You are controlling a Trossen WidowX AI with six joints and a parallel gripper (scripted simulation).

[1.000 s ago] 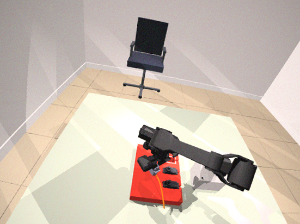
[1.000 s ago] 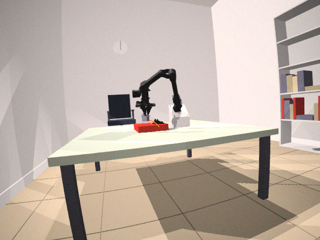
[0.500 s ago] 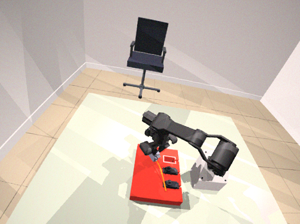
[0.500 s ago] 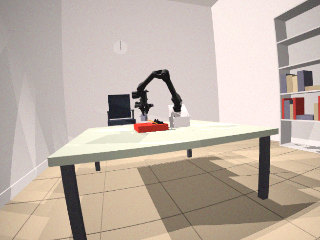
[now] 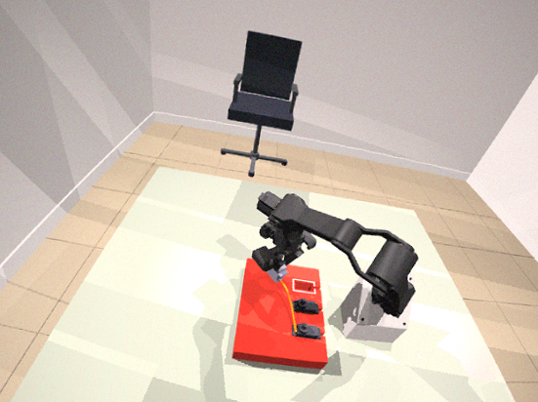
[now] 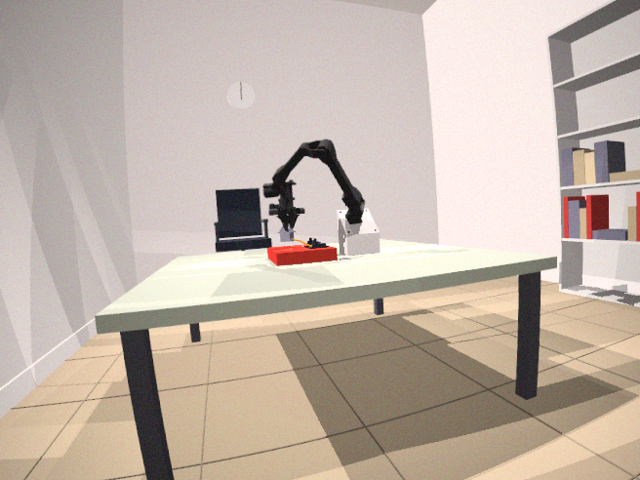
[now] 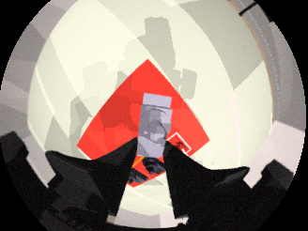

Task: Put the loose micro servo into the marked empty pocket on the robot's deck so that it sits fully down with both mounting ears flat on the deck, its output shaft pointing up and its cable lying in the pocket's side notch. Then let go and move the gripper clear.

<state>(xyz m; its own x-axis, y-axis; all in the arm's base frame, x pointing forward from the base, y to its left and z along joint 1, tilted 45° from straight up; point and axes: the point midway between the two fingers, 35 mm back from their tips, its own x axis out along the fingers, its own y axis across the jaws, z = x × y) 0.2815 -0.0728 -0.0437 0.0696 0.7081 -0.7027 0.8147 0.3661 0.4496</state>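
The red deck is 2 cm ahead of my gripper tip, 7 cm to the left of it and 10 cm below it.
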